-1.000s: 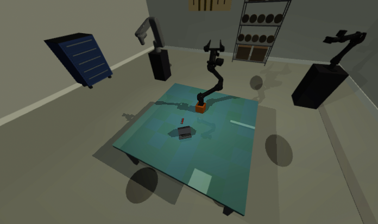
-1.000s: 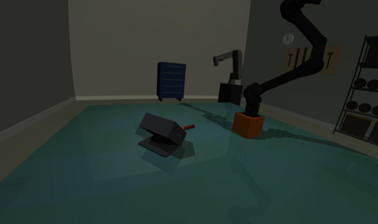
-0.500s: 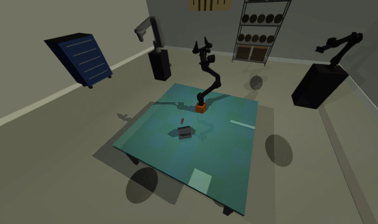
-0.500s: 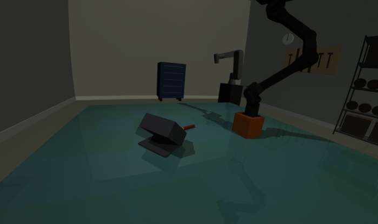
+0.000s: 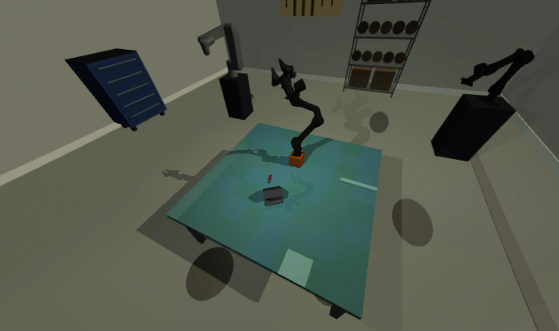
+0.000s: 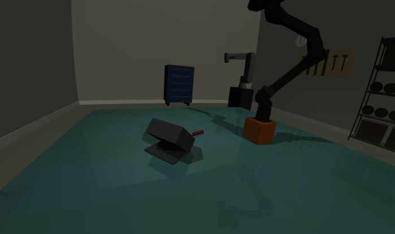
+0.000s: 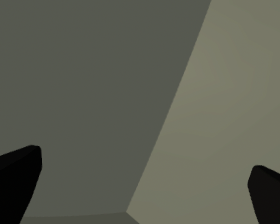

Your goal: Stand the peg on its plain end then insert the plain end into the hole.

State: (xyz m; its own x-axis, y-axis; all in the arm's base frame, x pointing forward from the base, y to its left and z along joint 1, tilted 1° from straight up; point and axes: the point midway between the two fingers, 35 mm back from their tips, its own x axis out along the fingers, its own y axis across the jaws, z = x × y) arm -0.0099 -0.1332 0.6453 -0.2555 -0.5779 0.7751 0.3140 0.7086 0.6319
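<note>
Now: the red peg 760 mm below my gripper tip, 300 mm ahead of it and 30 mm to the left of it. Also, from my gripper tip: dark sloped panel (710 mm below, 430 mm ahead, 110 mm to the left).
</note>
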